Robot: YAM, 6 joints.
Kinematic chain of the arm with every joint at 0, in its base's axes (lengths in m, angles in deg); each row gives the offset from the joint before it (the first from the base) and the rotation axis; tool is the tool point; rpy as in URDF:
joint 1: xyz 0 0 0.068 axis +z
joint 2: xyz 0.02 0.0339 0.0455 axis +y
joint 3: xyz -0.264 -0.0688 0 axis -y
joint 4: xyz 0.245 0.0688 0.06 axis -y
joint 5: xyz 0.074 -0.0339 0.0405 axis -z
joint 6: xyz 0.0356 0 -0.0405 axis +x
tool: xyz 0 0 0 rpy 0 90 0
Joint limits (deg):
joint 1: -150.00..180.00
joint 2: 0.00..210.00
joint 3: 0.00..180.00
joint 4: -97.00..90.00
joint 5: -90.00..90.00
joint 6: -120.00..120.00
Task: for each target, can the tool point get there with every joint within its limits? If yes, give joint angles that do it. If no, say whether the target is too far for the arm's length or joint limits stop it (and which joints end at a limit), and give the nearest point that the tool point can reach.
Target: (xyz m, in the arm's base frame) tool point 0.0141 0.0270 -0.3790
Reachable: no: joint limits stop it (at a limit: joint 2) | nearest point 0.0284 0.0543 -0.3281 | short by 0.060 m
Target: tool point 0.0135 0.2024 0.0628
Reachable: yes | joints 93.22 95.72 22.27 -0.41 44.20 40.48
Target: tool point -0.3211 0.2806 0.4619
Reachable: yes | joints -38.63 18.36 144.95 -35.92 -31.77 22.78
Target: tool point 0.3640 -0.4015 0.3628
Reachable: yes | joints -44.55 135.28 138.04 -7.88 59.61 -4.00
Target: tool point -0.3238 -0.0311 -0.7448
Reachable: no: too far | nearest point -0.2859 -0.0027 -0.3783 | short by 0.370 m
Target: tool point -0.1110 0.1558 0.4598
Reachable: yes | joints 128.82 56.42 76.28 -26.93 18.28 -62.48
